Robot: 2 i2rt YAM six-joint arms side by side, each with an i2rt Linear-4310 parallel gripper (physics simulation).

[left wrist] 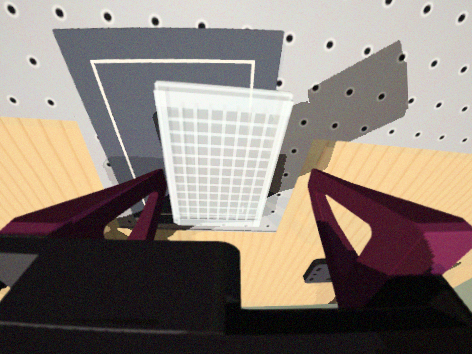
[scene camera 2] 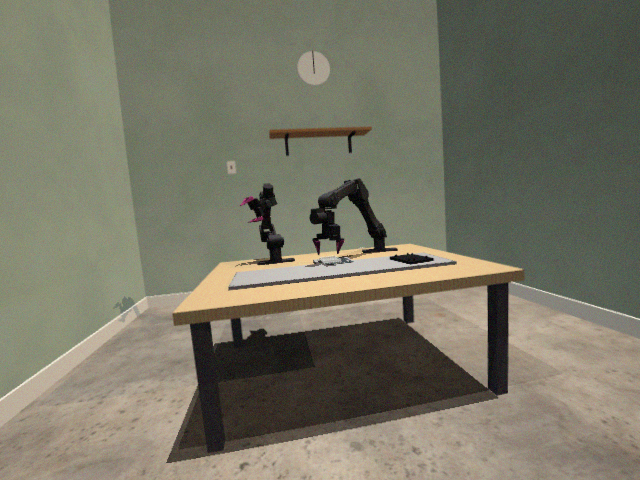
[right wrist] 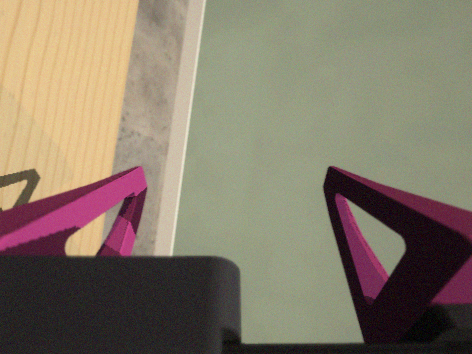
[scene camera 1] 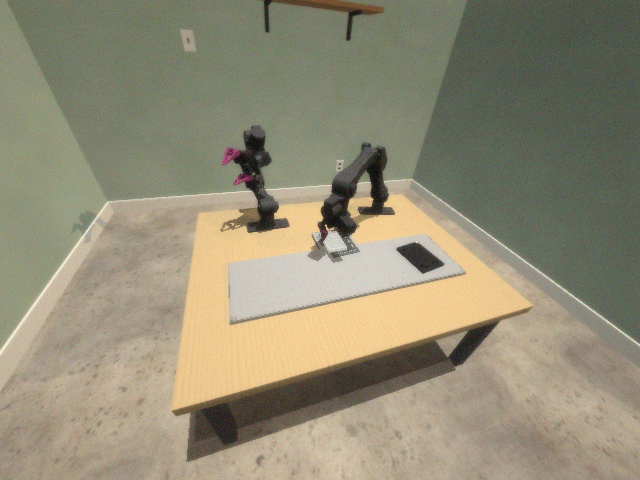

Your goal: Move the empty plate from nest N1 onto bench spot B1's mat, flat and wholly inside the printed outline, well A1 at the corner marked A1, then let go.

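Pixels of known places: left gripper, fingertip midpoint: (left wrist: 237, 177) (scene camera 2: 328, 254) (scene camera 1: 332, 239); right gripper, fingertip midpoint: (scene camera 2: 244, 214) (right wrist: 235, 176) (scene camera 1: 228, 175); left arm's base at its link origin: (scene camera 2: 379, 250) (scene camera 1: 376, 211); right arm's base at its link origin: (scene camera 2: 276, 262) (scene camera 1: 268, 225).
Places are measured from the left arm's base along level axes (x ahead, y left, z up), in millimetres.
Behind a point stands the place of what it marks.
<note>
The white gridded plate (scene camera 1: 334, 241) @(z 28, x 309, y -283 mm) (scene camera 2: 329, 260) @(z 28, x 362, y -290 mm) (left wrist: 222, 155) @(z 29, x 318, y -285 mm) lies over the dark mat (scene camera 1: 352, 249) @(z 14, x 348, y -208 mm) (left wrist: 75, 42) @(z 15, x 359, y -187 mm). In the left wrist view it is shifted right and covers part of the printed outline (left wrist: 172, 61) @(z 15, x 365, y -241 mm); its right side passes that line. Whether it is quite flat is unclear, and no A1 mark is readable. My left gripper (scene camera 2: 327, 253) @(z 49, x 318, y -295 mm) (left wrist: 237, 177) @(z 49, x 318, y -295 mm) is open above the plate's near end, with its fingers apart from the plate's sides. My right gripper (scene camera 1: 230, 173) @(z 273, x 187, y -722 mm) (scene camera 2: 246, 212) @(z 273, x 187, y -722 mm) (right wrist: 235, 176) @(z 273, x 187, y -722 mm) is open, raised over the table's back left, away from the plate.
A black holder (scene camera 1: 419, 256) @(z 25, x 410, y 71 mm) (scene camera 2: 410, 258) @(z 25, x 429, y 69 mm) sits at the right end of the grey perforated board (scene camera 1: 284, 289) @(z 13, x 564, y -497 mm) (scene camera 2: 268, 277) @(z 11, x 565, y -538 mm); its nest label is not readable. The wooden table (scene camera 1: 310, 341) @(z 0, x 757, y -416 mm) (scene camera 2: 361, 290) @(z -1, x 792, y -184 mm) extends around the board. Both arm bases stand at the back.
</note>
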